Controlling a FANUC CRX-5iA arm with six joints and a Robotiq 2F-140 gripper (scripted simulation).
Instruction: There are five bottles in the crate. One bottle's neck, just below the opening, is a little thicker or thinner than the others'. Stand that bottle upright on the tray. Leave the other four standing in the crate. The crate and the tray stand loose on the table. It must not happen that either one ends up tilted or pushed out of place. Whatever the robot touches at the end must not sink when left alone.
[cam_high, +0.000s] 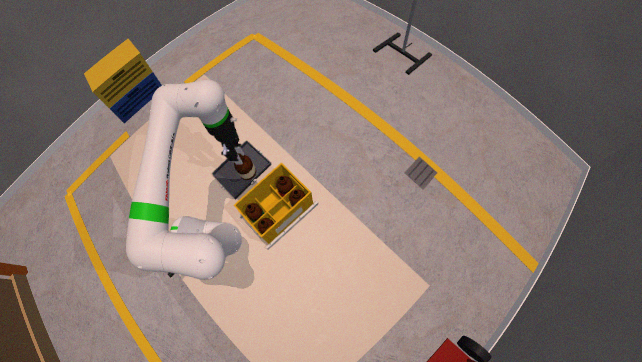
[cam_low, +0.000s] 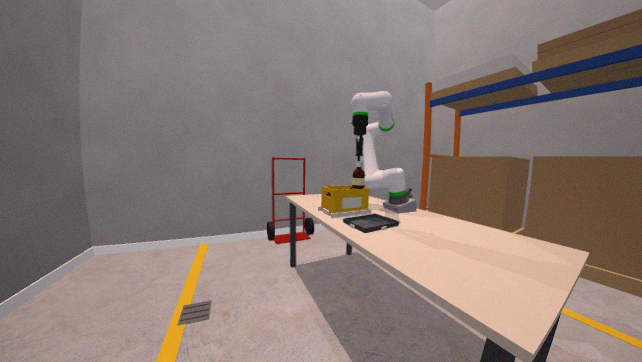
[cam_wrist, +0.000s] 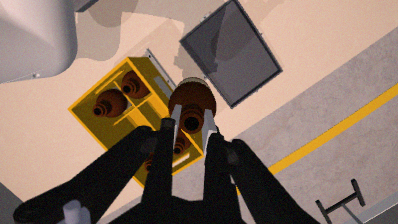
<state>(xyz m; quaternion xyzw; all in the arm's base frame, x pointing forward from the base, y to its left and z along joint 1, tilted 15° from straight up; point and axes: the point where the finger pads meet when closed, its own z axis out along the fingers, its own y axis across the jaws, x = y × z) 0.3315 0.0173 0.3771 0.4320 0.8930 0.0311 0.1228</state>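
My hand is 90 mm above the brown bottle. From my hand the other things lie so: yellow crate: 270 mm below, 150 mm to the right, 20 mm behind; dark tray: 340 mm below, 130 mm to the left, 20 mm ahead.
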